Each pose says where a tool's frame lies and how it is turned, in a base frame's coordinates. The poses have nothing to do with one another.
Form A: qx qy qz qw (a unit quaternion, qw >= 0); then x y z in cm.
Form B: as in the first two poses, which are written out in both.
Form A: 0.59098 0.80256 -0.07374 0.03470 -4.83 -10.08 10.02
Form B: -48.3 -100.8 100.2 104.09 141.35 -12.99
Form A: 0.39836 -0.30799 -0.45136 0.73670 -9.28 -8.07 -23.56
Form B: -92.8 -80.7 -235.6 50.13 -38.76 -56.80
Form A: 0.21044 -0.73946 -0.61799 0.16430 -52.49 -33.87 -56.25
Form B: -524.9 -338.7 -562.5 34.37 -120.76 -100.92
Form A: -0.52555 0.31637 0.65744 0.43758 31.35 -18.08 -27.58
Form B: 313.5 -180.8 -275.8 -74.87 45.07 93.66
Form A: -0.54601 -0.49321 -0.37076 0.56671 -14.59 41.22 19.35
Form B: -145.9 412.2 193.5 -73.53 -66.42 -49.93
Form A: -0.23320 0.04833 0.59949 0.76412 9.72 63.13 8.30
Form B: 97.2 631.3 83.0 -29.04 6.02 74.67
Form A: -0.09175 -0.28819 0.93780 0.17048 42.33 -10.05 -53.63
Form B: 423.3 -100.5 -536.3 -14.93 -46.90 152.63
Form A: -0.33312 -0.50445 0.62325 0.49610 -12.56 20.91 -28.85
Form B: -125.6 209.1 -288.5 -46.24 -70.02 86.51
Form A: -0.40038 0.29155 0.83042 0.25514 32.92 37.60 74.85
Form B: 329.2 376.0 748.5 -62.29 45.36 129.20
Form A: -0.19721 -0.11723 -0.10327 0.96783 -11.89 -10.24 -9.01
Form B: -118.9 -102.4 -90.1 -22.84 -13.58 -11.96
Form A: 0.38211 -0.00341 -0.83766 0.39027 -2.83 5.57 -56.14
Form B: -28.3 55.7 -561.4 55.64 -0.50 -121.97
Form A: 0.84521 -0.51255 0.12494 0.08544 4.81 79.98 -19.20
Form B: 48.1 799.8 -192.0 144.38 -87.55 21.34
